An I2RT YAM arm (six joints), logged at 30 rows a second.
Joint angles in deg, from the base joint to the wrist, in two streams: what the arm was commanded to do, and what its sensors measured. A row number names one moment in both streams.
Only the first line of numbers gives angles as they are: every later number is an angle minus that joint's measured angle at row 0.
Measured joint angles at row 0:
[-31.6 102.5 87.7 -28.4 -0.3 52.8]
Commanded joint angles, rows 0 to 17:
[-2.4 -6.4 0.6 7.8 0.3 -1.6]
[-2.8 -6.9 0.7 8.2 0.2 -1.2]
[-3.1 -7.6 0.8 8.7 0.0 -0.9]
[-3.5 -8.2 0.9 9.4 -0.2 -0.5]
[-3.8 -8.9 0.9 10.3 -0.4 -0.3]
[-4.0 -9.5 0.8 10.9 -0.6 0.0]
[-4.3 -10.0 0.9 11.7 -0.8 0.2]
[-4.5 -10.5 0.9 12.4 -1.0 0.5]
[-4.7 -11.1 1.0 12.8 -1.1 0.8]
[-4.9 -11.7 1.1 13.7 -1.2 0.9]
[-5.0 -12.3 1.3 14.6 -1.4 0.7]
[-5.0 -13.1 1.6 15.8 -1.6 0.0]
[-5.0 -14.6 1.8 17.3 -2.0 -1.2]
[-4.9 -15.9 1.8 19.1 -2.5 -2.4]
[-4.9 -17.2 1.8 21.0 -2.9 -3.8]
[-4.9 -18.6 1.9 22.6 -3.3 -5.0]
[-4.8 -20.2 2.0 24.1 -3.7 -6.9]
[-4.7 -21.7 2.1 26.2 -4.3 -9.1]
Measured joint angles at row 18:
[-4.8 -13.4 -0.7 9.6 -2.2 -2.1]
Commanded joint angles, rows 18 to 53:
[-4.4 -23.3 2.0 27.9 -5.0 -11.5]
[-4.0 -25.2 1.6 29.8 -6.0 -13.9]
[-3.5 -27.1 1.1 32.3 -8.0 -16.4]
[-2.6 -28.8 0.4 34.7 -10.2 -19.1]
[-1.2 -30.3 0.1 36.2 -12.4 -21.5]
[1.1 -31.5 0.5 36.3 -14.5 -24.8]
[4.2 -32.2 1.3 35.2 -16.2 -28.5]
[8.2 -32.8 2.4 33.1 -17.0 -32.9]
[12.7 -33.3 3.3 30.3 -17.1 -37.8]
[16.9 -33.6 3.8 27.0 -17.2 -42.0]
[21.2 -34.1 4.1 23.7 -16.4 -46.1]
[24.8 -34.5 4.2 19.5 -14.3 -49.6]
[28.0 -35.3 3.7 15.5 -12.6 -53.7]
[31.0 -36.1 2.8 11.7 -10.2 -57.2]
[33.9 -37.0 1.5 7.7 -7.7 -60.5]
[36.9 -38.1 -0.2 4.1 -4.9 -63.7]
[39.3 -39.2 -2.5 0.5 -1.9 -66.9]
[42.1 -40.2 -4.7 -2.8 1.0 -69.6]
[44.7 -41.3 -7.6 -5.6 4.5 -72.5]
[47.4 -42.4 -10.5 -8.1 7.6 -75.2]
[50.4 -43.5 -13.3 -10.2 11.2 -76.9]
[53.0 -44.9 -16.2 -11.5 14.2 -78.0]
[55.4 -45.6 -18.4 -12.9 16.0 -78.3]
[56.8 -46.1 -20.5 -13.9 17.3 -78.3]
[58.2 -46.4 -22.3 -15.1 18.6 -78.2]
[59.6 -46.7 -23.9 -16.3 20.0 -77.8]
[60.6 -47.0 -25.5 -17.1 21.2 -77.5]
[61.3 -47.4 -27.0 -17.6 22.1 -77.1]
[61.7 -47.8 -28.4 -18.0 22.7 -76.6]
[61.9 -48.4 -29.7 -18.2 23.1 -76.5]
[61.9 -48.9 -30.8 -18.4 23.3 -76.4]
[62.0 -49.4 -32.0 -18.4 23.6 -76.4]
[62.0 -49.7 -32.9 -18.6 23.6 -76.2]
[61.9 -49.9 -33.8 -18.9 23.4 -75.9]
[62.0 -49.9 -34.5 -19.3 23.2 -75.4]
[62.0 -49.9 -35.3 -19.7 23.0 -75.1]
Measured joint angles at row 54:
[61.6 -47.7 -34.5 -23.7 17.8 -73.8]
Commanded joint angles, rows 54 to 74:
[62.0 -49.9 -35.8 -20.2 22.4 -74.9]
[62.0 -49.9 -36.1 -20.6 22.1 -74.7]
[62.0 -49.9 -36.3 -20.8 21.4 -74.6]
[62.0 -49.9 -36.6 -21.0 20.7 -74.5]
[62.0 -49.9 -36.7 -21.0 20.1 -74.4]
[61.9 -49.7 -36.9 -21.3 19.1 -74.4]
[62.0 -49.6 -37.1 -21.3 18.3 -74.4]
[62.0 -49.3 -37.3 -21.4 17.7 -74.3]
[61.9 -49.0 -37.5 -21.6 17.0 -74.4]
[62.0 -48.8 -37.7 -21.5 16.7 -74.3]
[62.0 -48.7 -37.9 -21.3 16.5 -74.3]
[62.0 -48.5 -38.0 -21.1 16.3 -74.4]
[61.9 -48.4 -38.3 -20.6 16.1 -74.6]
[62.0 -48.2 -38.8 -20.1 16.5 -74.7]
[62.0 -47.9 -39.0 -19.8 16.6 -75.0]
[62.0 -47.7 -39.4 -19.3 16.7 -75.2]
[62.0 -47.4 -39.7 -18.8 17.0 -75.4]
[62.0 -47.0 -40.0 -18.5 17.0 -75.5]
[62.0 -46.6 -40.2 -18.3 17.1 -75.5]
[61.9 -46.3 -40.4 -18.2 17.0 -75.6]
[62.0 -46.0 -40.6 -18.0 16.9 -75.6]
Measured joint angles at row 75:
[61.6 -46.3 -40.8 -23.2 14.3 -73.8]
